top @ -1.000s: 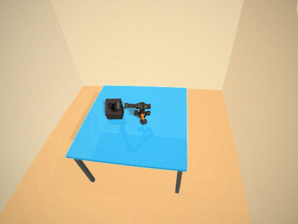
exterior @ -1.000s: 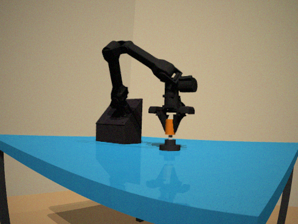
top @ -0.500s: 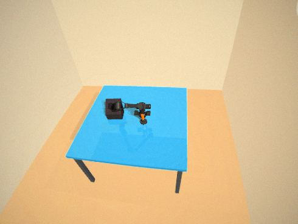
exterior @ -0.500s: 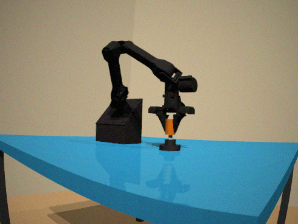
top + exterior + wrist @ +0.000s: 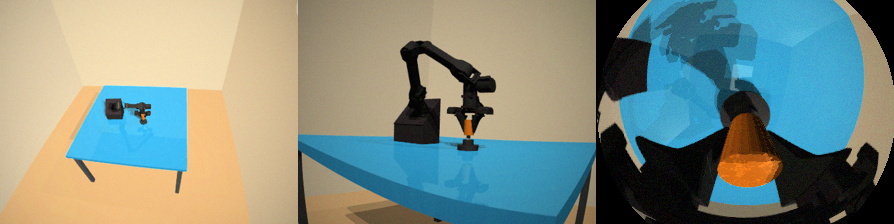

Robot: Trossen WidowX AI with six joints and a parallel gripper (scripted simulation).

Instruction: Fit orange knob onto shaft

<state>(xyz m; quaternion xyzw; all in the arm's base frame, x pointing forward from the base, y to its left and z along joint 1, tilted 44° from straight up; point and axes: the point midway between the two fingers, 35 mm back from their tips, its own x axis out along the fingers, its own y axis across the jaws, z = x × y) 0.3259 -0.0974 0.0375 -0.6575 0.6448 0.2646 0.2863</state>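
Right now the orange knob is 30 mm above my gripper tip. Round my gripper tip: round pedestal 40 mm below.
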